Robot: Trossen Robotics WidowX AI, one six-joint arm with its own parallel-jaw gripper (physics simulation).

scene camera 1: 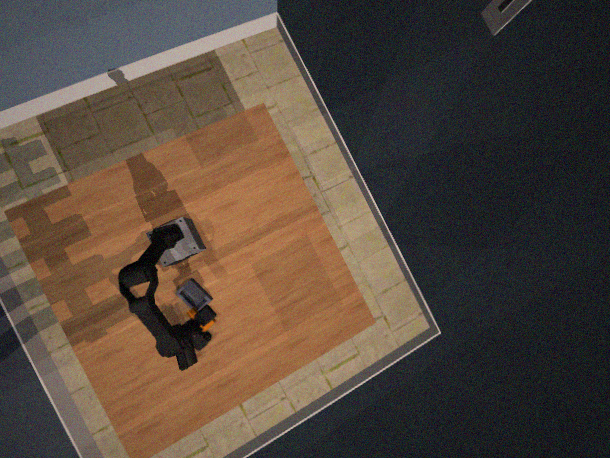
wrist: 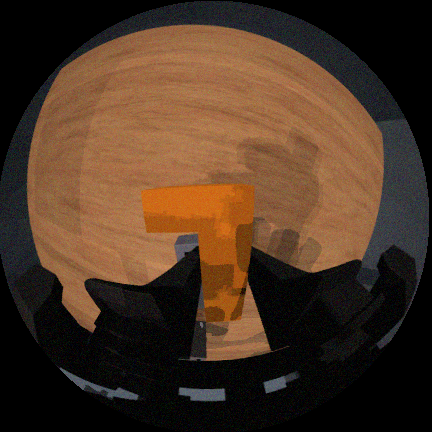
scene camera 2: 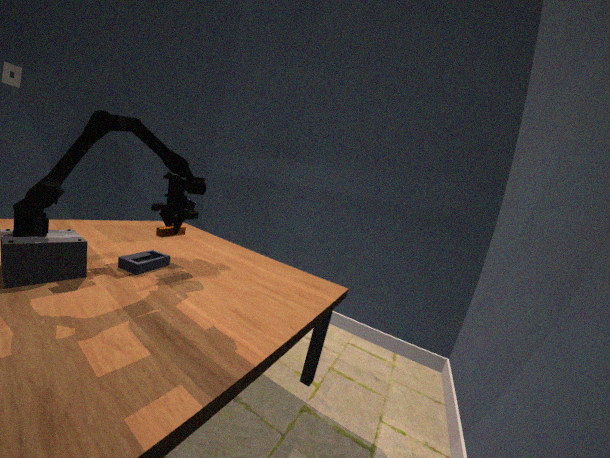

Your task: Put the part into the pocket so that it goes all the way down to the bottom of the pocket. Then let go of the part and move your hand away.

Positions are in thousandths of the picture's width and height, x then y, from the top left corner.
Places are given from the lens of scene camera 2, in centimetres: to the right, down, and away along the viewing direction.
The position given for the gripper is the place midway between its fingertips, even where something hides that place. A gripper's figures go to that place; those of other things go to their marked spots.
gripper (scene camera 2: 283,510): -51, 2, 79
pocket block (scene camera 2: 227,575): -53, 11, 64
